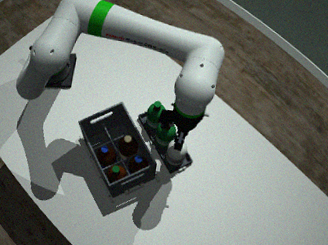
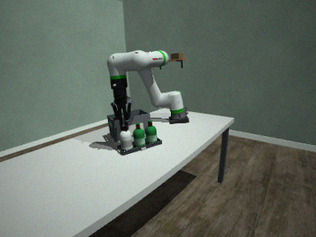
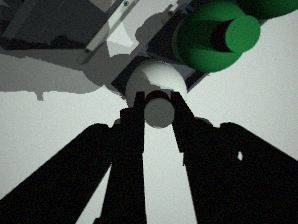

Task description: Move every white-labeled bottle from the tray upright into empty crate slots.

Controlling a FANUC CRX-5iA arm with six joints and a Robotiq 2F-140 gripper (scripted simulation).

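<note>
Right now my hand is 8 cm above the white-labeled bottle. Round my hand: dark tray 8 cm behind, 3 cm to the left, 16 cm below; then dark crate 17 cm behind, 15 cm to the right, 9 cm below.
</note>
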